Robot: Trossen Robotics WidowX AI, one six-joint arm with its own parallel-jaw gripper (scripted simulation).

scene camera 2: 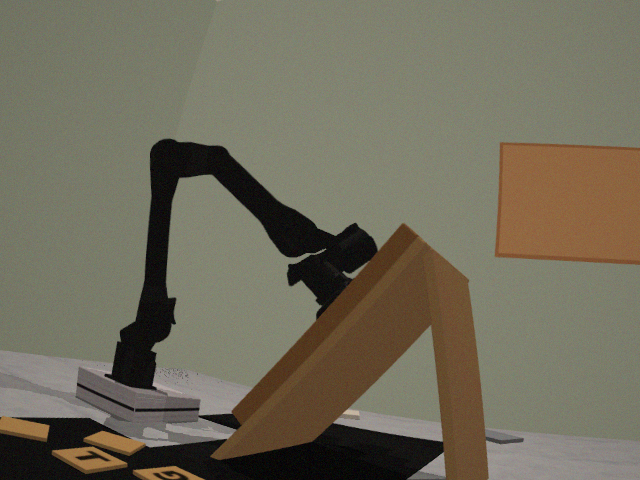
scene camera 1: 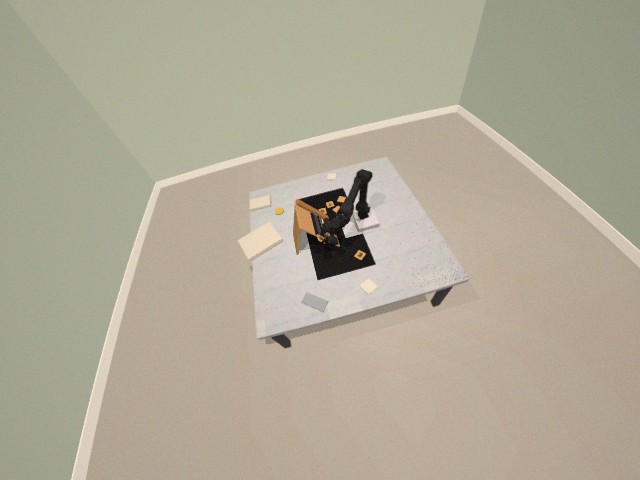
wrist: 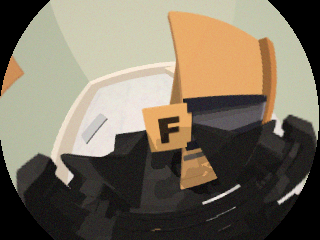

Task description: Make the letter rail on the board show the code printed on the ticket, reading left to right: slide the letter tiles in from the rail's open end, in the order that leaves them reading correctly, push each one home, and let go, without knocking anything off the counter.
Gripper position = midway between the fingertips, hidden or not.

Observation:
I see my gripper (wrist: 169, 130), a cream box (scene camera 1: 264, 238), a slanted wooden board (scene camera 2: 407, 286) and a black mat (scene camera 1: 329, 260).
The slanted wooden board also shows in scene camera 1 (scene camera 1: 306, 218) and in the wrist view (wrist: 227, 78). The black mat shows as well in the wrist view (wrist: 161, 192). Scene camera 2 misses the cream box: it is out of frame.

